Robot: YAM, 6 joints.
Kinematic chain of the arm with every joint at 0, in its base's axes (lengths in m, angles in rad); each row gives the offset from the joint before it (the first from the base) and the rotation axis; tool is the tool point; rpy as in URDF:
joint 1: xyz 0 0 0.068 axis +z
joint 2: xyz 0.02 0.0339 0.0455 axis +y
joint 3: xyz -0.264 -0.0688 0 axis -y
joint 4: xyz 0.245 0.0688 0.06 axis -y
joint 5: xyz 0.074 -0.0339 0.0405 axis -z
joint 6: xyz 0.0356 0 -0.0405 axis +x
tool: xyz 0 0 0 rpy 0 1.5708 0
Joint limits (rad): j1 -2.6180..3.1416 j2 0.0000..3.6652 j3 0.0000..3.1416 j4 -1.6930..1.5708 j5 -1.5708..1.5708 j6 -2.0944..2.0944
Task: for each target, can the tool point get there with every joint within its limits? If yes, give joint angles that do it. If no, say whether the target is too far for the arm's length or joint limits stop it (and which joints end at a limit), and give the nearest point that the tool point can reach.
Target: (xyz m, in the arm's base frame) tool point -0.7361 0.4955 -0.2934
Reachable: no: too far | nearest point -0.4866 0.3276 -0.1523 | short by 0.332 m
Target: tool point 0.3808 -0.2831 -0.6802
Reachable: no: too far | nearest point 0.2933 -0.2181 -0.3609 | short by 0.337 m
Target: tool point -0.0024 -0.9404 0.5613
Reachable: no: too far | nearest point -0.0015 -0.5828 0.3873 | short by 0.398 m
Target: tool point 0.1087 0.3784 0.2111
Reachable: yes | joints 1.2385 1.7893 1.0320 0.4066 -0.6207 0.2226
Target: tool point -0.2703 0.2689 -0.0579
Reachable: yes | joints 2.3869 2.6455 1.5278 -0.7563 0.3059 -0.0327
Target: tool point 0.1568 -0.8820 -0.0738
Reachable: no: too far | nearest point 0.1106 -0.6222 -0.0174 | short by 0.270 m
